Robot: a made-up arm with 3 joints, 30 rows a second.
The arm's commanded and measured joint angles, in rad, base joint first. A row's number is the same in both.
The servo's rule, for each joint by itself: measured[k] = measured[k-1] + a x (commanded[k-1-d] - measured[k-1]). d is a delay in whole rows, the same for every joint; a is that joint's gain. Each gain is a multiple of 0.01, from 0.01 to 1. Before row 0 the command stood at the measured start. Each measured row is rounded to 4 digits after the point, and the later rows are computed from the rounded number. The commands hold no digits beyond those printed.
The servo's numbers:
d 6
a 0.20 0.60 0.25
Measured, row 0: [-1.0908 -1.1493 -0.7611]
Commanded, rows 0 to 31: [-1.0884 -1.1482 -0.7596]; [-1.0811 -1.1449 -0.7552]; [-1.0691 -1.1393 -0.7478]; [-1.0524 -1.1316 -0.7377]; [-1.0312 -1.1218 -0.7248]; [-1.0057 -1.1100 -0.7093]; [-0.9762 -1.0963 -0.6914]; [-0.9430 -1.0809 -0.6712]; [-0.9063 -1.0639 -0.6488]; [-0.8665 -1.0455 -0.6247]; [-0.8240 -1.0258 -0.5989]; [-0.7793 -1.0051 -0.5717]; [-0.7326 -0.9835 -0.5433]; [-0.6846 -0.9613 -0.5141]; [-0.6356 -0.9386 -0.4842]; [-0.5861 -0.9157 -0.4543]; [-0.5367 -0.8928 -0.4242]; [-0.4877 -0.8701 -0.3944]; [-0.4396 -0.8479 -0.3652]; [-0.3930 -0.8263 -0.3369]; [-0.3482 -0.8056 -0.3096]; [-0.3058 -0.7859 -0.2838]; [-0.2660 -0.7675 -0.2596]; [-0.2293 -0.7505 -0.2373]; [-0.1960 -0.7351 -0.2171]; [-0.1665 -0.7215 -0.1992]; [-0.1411 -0.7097 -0.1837]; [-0.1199 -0.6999 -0.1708]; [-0.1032 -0.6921 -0.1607]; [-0.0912 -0.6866 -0.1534]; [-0.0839 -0.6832 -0.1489]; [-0.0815 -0.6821 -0.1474]
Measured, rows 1 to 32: [-1.0908 -1.1493 -0.7611]; [-1.0908 -1.1493 -0.7611]; [-1.0908 -1.1493 -0.7611]; [-1.0908 -1.1493 -0.7611]; [-1.0908 -1.1493 -0.7611]; [-1.0908 -1.1493 -0.7611]; [-1.0903 -1.1486 -0.7607]; [-1.0885 -1.1464 -0.7593]; [-1.0846 -1.1421 -0.7564]; [-1.0782 -1.1358 -0.7517]; [-1.0688 -1.1274 -0.7450]; [-1.0562 -1.1170 -0.7361]; [-1.0402 -1.1046 -0.7249]; [-1.0208 -1.0904 -0.7115]; [-0.9979 -1.0745 -0.6958]; [-0.9716 -1.0571 -0.6780]; [-0.9421 -1.0383 -0.6582]; [-0.9095 -1.0184 -0.6366]; [-0.8741 -0.9975 -0.6133]; [-0.8362 -0.9758 -0.5885]; [-0.7961 -0.9535 -0.5624]; [-0.7541 -0.9308 -0.5354]; [-0.7106 -0.9080 -0.5076]; [-0.6660 -0.8853 -0.4793]; [-0.6207 -0.8629 -0.4508]; [-0.5752 -0.8409 -0.4223]; [-0.5298 -0.8197 -0.3941]; [-0.4850 -0.7994 -0.3665]; [-0.4412 -0.7803 -0.3398]; [-0.3988 -0.7624 -0.3142]; [-0.3582 -0.7460 -0.2899]; [-0.3199 -0.7313 -0.2672]
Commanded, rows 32 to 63: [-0.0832 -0.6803 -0.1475]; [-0.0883 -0.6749 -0.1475]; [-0.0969 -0.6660 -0.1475]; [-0.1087 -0.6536 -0.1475]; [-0.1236 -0.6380 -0.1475]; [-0.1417 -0.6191 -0.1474]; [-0.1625 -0.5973 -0.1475]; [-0.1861 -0.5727 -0.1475]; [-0.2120 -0.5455 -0.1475]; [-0.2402 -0.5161 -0.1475]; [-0.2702 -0.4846 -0.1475]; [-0.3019 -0.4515 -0.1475]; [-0.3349 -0.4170 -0.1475]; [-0.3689 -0.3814 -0.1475]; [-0.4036 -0.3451 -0.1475]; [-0.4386 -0.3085 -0.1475]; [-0.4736 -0.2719 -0.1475]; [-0.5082 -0.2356 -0.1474]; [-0.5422 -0.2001 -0.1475]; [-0.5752 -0.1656 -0.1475]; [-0.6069 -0.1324 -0.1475]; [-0.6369 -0.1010 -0.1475]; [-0.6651 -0.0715 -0.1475]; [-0.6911 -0.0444 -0.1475]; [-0.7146 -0.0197 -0.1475]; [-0.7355 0.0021 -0.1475]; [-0.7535 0.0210 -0.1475]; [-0.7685 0.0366 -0.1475]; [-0.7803 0.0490 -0.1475]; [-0.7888 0.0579 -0.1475]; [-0.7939 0.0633 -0.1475]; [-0.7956 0.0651 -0.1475]
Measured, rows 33 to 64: [-0.2841 -0.7183 -0.2463]; [-0.2513 -0.7073 -0.2274]; [-0.2217 -0.6982 -0.2107]; [-0.1956 -0.6912 -0.1964]; [-0.1733 -0.6864 -0.1845]; [-0.1549 -0.6838 -0.1752]; [-0.1406 -0.6817 -0.1683]; [-0.1301 -0.6776 -0.1631]; [-0.1235 -0.6706 -0.1592]; [-0.1205 -0.6604 -0.1563]; [-0.1211 -0.6470 -0.1541]; [-0.1252 -0.6303 -0.1524]; [-0.1327 -0.6105 -0.1512]; [-0.1434 -0.5878 -0.1503]; [-0.1571 -0.5624 -0.1496]; [-0.1737 -0.5346 -0.1491]; [-0.1930 -0.5046 -0.1487]; [-0.2148 -0.4727 -0.1484]; [-0.2388 -0.4393 -0.1482]; [-0.2648 -0.4046 -0.1480]; [-0.2926 -0.3689 -0.1479]; [-0.3218 -0.3327 -0.1478]; [-0.3522 -0.2962 -0.1477]; [-0.3834 -0.2598 -0.1476]; [-0.4152 -0.2240 -0.1476]; [-0.4472 -0.1890 -0.1476]; [-0.4791 -0.1550 -0.1476]; [-0.5107 -0.1226 -0.1476]; [-0.5416 -0.0919 -0.1476]; [-0.5715 -0.0634 -0.1476]; [-0.6001 -0.0372 -0.1476]; [-0.6272 -0.0136 -0.1476]
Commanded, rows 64 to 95: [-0.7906 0.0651 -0.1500]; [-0.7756 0.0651 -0.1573]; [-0.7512 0.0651 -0.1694]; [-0.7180 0.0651 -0.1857]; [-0.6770 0.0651 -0.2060]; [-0.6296 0.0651 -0.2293]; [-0.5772 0.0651 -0.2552]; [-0.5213 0.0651 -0.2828]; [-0.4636 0.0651 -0.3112]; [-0.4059 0.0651 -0.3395]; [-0.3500 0.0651 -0.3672]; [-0.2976 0.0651 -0.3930]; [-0.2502 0.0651 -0.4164]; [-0.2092 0.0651 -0.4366]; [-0.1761 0.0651 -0.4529]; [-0.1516 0.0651 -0.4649]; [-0.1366 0.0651 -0.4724]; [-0.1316 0.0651 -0.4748]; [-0.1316 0.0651 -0.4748]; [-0.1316 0.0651 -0.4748]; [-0.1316 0.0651 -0.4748]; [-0.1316 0.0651 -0.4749]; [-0.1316 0.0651 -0.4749]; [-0.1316 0.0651 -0.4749]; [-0.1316 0.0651 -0.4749]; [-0.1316 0.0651 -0.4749]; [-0.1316 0.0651 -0.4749]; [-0.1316 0.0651 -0.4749]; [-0.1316 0.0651 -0.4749]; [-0.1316 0.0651 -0.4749]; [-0.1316 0.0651 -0.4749]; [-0.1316 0.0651 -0.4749]
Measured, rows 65 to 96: [-0.6525 0.0072 -0.1476]; [-0.6757 0.0248 -0.1476]; [-0.6966 0.0393 -0.1476]; [-0.7150 0.0505 -0.1476]; [-0.7308 0.0582 -0.1476]; [-0.7438 0.0623 -0.1476]; [-0.7532 0.0640 -0.1482]; [-0.7577 0.0647 -0.1505]; [-0.7564 0.0649 -0.1552]; [-0.7487 0.0650 -0.1628]; [-0.7344 0.0651 -0.1736]; [-0.7134 0.0651 -0.1875]; [-0.6862 0.0651 -0.2044]; [-0.6532 0.0651 -0.2240]; [-0.6153 0.0651 -0.2458]; [-0.5734 0.0651 -0.2692]; [-0.5287 0.0651 -0.2937]; [-0.4825 0.0651 -0.3185]; [-0.4360 0.0651 -0.3430]; [-0.3906 0.0651 -0.3664]; [-0.3477 0.0651 -0.3880]; [-0.3085 0.0651 -0.4072]; [-0.2741 0.0651 -0.4235]; [-0.2456 0.0651 -0.4363]; [-0.2228 0.0651 -0.4459]; [-0.2046 0.0651 -0.4531]; [-0.1900 0.0651 -0.4585]; [-0.1783 0.0651 -0.4626]; [-0.1690 0.0651 -0.4657]; [-0.1615 0.0651 -0.4680]; [-0.1555 0.0651 -0.4697]; [-0.1507 0.0651 -0.4710]
